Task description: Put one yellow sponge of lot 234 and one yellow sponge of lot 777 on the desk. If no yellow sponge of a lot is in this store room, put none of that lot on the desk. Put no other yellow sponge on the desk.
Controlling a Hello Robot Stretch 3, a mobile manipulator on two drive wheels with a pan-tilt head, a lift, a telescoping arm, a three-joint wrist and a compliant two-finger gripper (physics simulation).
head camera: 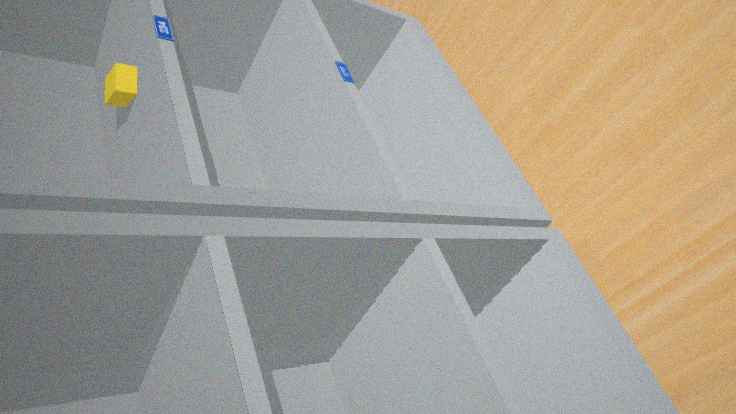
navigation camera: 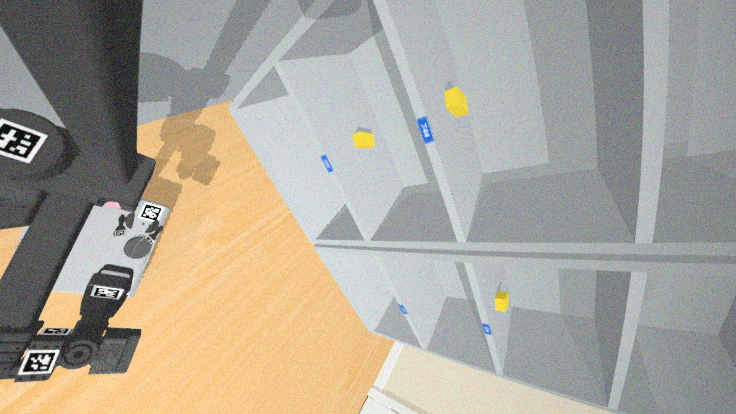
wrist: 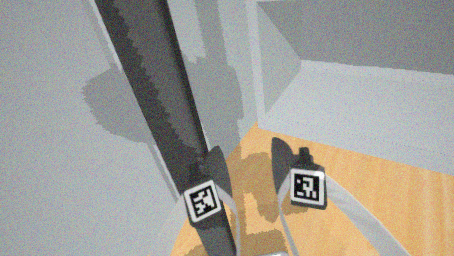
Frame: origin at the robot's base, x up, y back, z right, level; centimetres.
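Seen in the pictures: gripper, between the fingertips: (navigation camera: 145,216) (wrist: 248,160).
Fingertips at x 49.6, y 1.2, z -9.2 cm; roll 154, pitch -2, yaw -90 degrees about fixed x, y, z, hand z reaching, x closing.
A point is followed by its place in that frame.
A yellow sponge (head camera: 121,84) @(x 102.3, y -127.7, z -3.8 cm) lies in a shelf compartment at the upper left of the head view, beside a blue label (head camera: 163,27) @(x 97.4, y -119.8, z 9.1 cm) too blurred to read. In the navigation view, one yellow sponge (navigation camera: 456,101) @(x 102.8, y -55.2, z -65.4 cm) lies right of a blue label (navigation camera: 425,129) @(x 97.6, y -45.2, z -48.4 cm) reading 744. A second yellow sponge (navigation camera: 363,139) @(x 57.8, y -57.5, z -66.5 cm) lies near a label (navigation camera: 326,163) @(x 51.5, y -45.2, z -48.3 cm) I cannot read. A third yellow sponge (navigation camera: 501,301) @(x 102.0, y -127.6, z -4.1 cm) lies in the lower row near a small unreadable label (navigation camera: 486,329) @(x 97.2, y -119.9, z 9.2 cm). My gripper (wrist: 248,160) @(x 49.6, y 1.2, z -9.2 cm) is open and empty, above the wooden floor beside the grey shelf. The desk does not show.
The grey shelf unit (head camera: 360,227) @(x 68.4, y -80.5, z -21.4 cm) (navigation camera: 514,247) @(x 114.0, y -80.3, z -21.6 cm) has deep compartments, with more small labels (head camera: 344,72) @(x 52.0, y -119.5, z 8.9 cm) (navigation camera: 402,308) @(x 51.7, y -118.9, z 8.5 cm). Its edge borders the wooden floor (head camera: 643,128) @(x 0.0, y -66.0, z 8.9 cm) (navigation camera: 247,308) @(x 0.0, y -52.3, z 21.2 cm). The dark arm (wrist: 155,75) @(x 56.9, y 6.5, z -11.6 cm) runs close along a grey surface. A beige wall (navigation camera: 452,386) @(x 60.2, y -189.0, z 62.4 cm) stands beyond.
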